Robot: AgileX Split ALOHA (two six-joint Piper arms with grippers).
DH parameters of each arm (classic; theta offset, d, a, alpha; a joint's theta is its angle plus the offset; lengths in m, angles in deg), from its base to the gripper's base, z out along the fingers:
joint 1: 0 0.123 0 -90
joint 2: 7.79 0 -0.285 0
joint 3: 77.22 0 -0.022 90
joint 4: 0 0.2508 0 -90
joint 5: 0 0 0.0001 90
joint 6: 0 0.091 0 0
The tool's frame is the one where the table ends.
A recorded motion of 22 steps. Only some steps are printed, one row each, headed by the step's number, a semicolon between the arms.
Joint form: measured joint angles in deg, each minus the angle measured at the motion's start. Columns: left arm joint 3, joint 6, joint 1, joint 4, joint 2, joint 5; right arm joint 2, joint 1, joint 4, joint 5, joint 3, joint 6.
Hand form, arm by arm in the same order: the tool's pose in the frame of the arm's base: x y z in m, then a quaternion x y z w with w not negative. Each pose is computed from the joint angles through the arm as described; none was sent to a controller.
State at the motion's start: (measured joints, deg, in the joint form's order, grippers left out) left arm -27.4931 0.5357 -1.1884 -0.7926 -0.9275 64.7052; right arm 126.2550 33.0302 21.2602 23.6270 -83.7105 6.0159
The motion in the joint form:
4: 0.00 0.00 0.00 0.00 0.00 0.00; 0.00 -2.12 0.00 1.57 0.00 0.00
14: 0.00 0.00 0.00 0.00 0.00 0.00; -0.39 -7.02 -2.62 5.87 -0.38 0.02
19: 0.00 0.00 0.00 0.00 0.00 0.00; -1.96 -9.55 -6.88 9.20 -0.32 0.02
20: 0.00 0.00 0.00 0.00 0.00 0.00; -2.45 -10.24 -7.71 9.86 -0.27 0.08
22: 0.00 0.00 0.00 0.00 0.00 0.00; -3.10 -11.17 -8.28 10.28 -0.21 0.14
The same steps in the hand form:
4: -0.0080 -0.0010 0.2662 0.01360 0.87149 -0.00969 0.49013; 0.3819 0.2451 0.1136 -0.06554 0.96371 0.18301 0.18297
14: -0.0080 -0.0010 0.2662 0.01360 0.87149 -0.00969 0.49013; 0.3970 0.2097 0.1152 -0.04776 0.97218 0.15883 0.16538
19: -0.0080 -0.0010 0.2662 0.01360 0.87149 -0.00969 0.49013; 0.4016 0.1878 0.1244 -0.05838 0.97651 0.13174 0.16017
20: -0.0080 -0.0010 0.2662 0.01360 0.87149 -0.00969 0.49013; 0.4029 0.1821 0.1275 -0.05808 0.97722 0.12640 0.16028
22: -0.0080 -0.0010 0.2662 0.01360 0.87149 -0.00969 0.49013; 0.4050 0.1748 0.1319 -0.05387 0.97739 0.12290 0.16341

